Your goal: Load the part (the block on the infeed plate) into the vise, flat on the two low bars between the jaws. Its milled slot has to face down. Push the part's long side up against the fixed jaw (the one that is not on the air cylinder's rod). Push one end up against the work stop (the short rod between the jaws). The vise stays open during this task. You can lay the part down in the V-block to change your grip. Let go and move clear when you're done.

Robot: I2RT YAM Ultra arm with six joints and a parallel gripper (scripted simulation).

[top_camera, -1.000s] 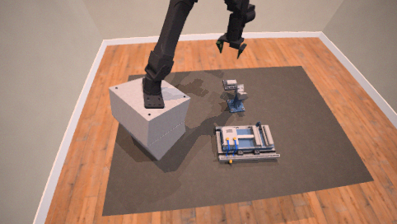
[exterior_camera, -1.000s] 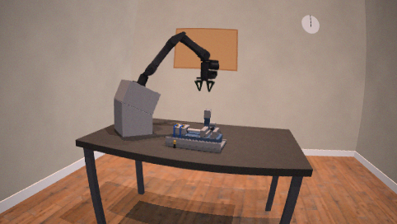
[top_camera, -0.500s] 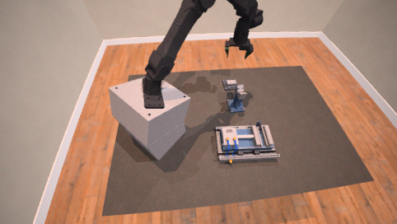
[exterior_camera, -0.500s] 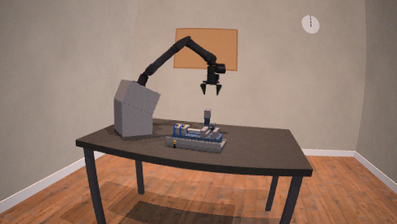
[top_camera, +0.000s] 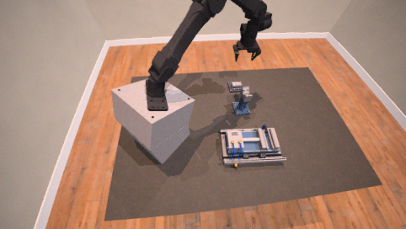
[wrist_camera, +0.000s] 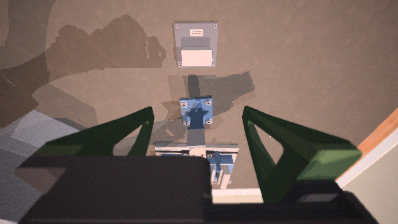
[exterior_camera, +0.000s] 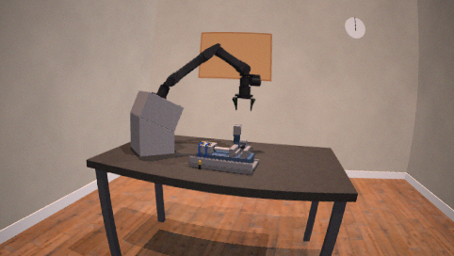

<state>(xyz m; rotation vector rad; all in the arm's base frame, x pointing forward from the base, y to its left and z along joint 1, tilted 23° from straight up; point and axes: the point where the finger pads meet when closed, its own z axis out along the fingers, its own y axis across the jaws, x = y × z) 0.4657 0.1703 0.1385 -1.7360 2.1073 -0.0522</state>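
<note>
Right now my hand is 210 mm above the part. The rest, counted from my hand: cylinder rod (390 mm to the right, 160 mm below, 80 mm behind); moving jaw (400 mm to the right, 160 mm below, 30 mm behind); work stop (360 mm to the right, 150 mm below, 10 mm ahead).
</note>
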